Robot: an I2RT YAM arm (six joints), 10 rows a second.
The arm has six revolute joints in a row. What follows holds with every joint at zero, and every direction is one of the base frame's.
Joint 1 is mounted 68.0 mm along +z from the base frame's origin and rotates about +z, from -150.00 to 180.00 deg.
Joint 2 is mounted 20.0 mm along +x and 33.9 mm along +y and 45.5 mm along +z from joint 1 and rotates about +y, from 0.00 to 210.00 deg.
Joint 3 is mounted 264.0 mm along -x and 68.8 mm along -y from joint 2 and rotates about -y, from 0.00 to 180.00 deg.
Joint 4 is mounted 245.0 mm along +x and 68.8 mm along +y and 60.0 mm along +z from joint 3 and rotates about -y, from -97.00 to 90.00 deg.
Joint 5 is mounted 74.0 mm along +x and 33.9 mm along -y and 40.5 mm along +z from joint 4 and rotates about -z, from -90.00 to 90.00 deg.
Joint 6 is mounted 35.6 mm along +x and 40.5 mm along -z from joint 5 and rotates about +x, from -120.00 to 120.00 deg.
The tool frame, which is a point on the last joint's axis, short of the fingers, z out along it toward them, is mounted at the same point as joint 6; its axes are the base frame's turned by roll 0.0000, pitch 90.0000 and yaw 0.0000 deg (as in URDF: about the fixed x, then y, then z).
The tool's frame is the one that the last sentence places.
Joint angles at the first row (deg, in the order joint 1, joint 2, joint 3, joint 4, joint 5, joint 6):
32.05 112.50 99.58 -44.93 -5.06 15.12
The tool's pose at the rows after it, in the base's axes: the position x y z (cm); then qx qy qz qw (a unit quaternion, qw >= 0):
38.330 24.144 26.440 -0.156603 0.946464 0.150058 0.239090
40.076 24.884 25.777 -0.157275 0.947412 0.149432 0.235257
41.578 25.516 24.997 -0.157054 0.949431 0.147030 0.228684
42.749 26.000 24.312 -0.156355 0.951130 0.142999 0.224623
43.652 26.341 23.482 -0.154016 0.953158 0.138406 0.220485
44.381 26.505 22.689 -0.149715 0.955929 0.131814 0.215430
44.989 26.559 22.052 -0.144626 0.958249 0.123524 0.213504
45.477 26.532 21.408 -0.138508 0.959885 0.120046 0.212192
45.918 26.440 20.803 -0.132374 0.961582 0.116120 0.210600
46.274 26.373 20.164 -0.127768 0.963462 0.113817 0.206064
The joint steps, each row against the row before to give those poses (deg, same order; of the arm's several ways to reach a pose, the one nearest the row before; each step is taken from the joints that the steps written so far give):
-0.25 5.09 6.36 -1.01 -0.18 -0.59
-0.38 4.95 6.16 -1.68 -0.32 -0.37
-0.30 4.74 5.99 -2.11 -0.18 -0.23
-0.21 3.94 5.15 -1.86 0.17 -0.17
-0.17 3.21 3.76 -1.22 0.29 0.03
-0.22 2.72 3.14 -1.29 0.49 0.16
-0.24 2.17 2.57 -0.98 0.81 0.17
-0.27 1.52 1.32 -0.11 0.35 0.38
-0.30 1.33 1.13 -0.15 0.37 0.34
-0.24 1.31 1.07 -0.35 0.06 0.29

